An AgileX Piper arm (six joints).
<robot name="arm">
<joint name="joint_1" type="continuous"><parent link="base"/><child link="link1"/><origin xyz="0 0 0.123"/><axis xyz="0 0 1"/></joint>
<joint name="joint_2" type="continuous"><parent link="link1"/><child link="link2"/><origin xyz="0 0 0"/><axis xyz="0 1 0"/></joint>
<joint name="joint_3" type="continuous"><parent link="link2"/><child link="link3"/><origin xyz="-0.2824 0 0.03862"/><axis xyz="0 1 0"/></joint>
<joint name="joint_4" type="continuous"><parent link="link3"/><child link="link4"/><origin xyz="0.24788 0 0.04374"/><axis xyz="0.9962 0 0.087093"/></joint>
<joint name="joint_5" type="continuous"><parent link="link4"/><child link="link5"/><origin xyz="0 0 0"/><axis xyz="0 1 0"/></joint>
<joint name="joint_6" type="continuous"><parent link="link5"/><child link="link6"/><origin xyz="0.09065 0 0.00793"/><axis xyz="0.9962 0 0.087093"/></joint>
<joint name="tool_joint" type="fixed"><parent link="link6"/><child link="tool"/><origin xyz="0 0 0" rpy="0 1.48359 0"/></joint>
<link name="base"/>
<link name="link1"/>
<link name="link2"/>
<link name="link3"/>
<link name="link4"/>
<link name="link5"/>
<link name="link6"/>
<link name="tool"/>
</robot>
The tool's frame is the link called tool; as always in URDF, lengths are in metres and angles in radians. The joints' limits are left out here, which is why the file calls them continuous.
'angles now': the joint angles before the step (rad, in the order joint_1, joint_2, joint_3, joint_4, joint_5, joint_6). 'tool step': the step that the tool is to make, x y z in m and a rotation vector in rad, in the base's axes. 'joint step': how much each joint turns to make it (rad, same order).
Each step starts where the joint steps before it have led.
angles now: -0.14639 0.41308 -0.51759 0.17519 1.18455 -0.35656
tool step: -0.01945 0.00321 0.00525 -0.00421 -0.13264 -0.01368
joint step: 0.00004 -0.13490 0.00001 0.00407 -0.00002 0.01880
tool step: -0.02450 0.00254 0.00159 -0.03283 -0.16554 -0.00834
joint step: 0.00003 -0.16891 0.00460 -0.01243 -0.00493 0.00385
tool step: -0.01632 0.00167 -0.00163 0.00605 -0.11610 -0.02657
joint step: -0.00008 -0.11708 0.00601 -0.00821 -0.00847 0.03640
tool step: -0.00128 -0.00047 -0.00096 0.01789 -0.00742 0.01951
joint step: 0.03384 -0.00932 0.00392 -0.00218 -0.00317 0.02411
